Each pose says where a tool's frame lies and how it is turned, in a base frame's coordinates. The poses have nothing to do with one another.
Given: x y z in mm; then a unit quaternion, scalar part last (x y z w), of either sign.
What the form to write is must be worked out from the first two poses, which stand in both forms.
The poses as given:
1: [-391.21 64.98 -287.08 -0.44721 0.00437 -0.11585 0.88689]
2: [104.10 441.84 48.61 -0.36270 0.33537 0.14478 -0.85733]
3: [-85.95 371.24 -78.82 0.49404 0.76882 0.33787 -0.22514]
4: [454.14 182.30 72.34 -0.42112 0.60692 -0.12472 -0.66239]
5: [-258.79 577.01 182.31 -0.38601 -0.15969 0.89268 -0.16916]
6: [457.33 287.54 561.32 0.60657 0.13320 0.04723 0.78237]
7: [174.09 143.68 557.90 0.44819 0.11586 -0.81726 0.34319]
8: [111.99 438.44 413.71 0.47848 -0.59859 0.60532 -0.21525]
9: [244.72 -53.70 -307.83 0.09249 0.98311 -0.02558 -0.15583]
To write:
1: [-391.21 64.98 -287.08 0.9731 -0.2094 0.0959 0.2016 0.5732 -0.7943]
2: [104.10 441.84 48.61 0.7331 -0.4915 0.4700 0.0050 0.6950 0.7190]
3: [-85.95 371.24 -78.82 -0.4105 0.6075 0.6800 0.9118 0.2835 0.2971]
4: [454.14 182.30 72.34 0.2322 -0.3459 0.9091 -0.6764 0.6142 0.4065]
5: [-258.79 577.01 182.31 -0.6448 -0.1787 -0.7432 0.4253 -0.8918 -0.1545]
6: [457.33 287.54 561.32 0.9601 0.2355 -0.1511 0.0877 0.2597 0.9617]
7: [174.09 143.68 557.90 -0.3627 -0.4571 -0.8121 0.6648 -0.7376 0.1183]
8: [111.99 438.44 413.71 -0.4494 -0.8334 0.3216 -0.3122 -0.1907 -0.9307]
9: [244.72 -53.70 -307.83 -0.9343 0.1898 0.3017 0.1739 0.9816 -0.0791]
